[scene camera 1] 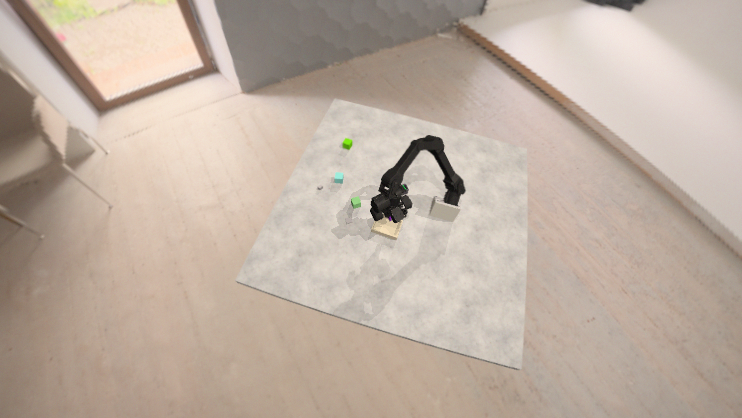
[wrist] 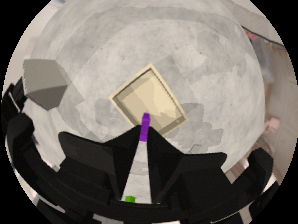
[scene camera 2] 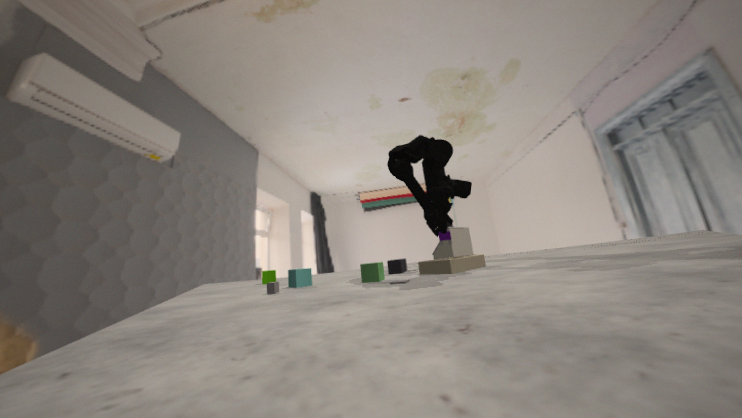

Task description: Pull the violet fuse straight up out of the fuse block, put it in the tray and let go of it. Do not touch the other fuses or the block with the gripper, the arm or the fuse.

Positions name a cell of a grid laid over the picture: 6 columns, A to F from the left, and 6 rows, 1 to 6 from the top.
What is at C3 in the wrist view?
A beige tray.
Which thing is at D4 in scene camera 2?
A beige tray.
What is the gripper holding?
A violet fuse.
